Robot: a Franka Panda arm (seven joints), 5 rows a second.
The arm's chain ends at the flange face. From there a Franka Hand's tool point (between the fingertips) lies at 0.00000 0.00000 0.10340 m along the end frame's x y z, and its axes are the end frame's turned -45 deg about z.
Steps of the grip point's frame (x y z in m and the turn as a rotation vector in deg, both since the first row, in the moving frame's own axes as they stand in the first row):
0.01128 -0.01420 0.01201 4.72 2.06 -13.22
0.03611 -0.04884 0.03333 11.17 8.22 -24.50
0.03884 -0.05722 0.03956 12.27 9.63 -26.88
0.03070 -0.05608 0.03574 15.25 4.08 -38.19
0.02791 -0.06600 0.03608 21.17 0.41 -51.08
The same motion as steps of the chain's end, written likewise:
0.00229 -0.00984 0.01243 4.79 -1.88 -13.22
-0.00020 -0.03710 0.03630 13.71 -2.09 -24.50
-0.00339 -0.04210 0.04330 15.49 -1.87 -26.88
0.00297 -0.04333 0.03950 13.67 -7.90 -38.19
0.00698 -0.05387 0.04261 15.26 -14.68 -51.08

